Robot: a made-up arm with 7 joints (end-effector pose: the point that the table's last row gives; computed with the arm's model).
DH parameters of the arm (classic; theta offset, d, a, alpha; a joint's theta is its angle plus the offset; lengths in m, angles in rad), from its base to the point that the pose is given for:
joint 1: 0 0.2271 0 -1.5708
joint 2: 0 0 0 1.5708
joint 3: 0 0.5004 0.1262 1.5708
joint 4: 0 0 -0.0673 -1.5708
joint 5: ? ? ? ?
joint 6: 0 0 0.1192 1.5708
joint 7: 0 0 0 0
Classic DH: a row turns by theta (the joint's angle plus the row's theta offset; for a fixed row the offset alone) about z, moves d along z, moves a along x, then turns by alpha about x.
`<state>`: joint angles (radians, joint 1 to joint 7).
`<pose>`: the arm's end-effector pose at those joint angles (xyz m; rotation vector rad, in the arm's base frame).
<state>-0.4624 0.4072 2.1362 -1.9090 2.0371 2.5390 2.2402</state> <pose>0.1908 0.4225 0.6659 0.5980 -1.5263 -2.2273</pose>
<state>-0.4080 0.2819 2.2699 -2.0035 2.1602 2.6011 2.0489</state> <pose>0.0451 0.4324 0.6322 0.8806 -1.6157 -2.0951</pose>
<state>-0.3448 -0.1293 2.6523 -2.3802 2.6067 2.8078 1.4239</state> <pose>-0.2162 0.3052 0.4142 1.8469 -1.9573 -1.3457</pose>
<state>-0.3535 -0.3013 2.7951 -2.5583 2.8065 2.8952 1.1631</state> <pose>-0.2323 0.2251 0.3360 2.2313 -2.0244 -0.8175</pose>
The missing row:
joint 5: 0 0.3131 0 1.5708
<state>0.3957 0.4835 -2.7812 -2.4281 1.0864 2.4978 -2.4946</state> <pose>-0.2241 -0.1848 0.6924 2.1753 -0.6736 0.0512</pose>
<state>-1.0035 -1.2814 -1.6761 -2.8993 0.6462 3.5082 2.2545</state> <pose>-0.4390 0.0680 0.2073 2.0678 0.3443 -0.2157</pose>
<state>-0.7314 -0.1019 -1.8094 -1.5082 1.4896 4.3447 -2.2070</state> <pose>-0.3345 -0.1083 0.7957 -0.0106 -1.6535 -0.9316</pose>
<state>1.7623 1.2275 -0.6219 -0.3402 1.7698 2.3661 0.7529</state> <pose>0.0196 0.9006 0.4114 -1.8464 -0.2726 0.8164</pose>
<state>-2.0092 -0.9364 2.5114 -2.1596 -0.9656 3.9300 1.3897</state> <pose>0.4003 0.4575 0.2250 -2.5720 -0.6499 -0.5070</pose>
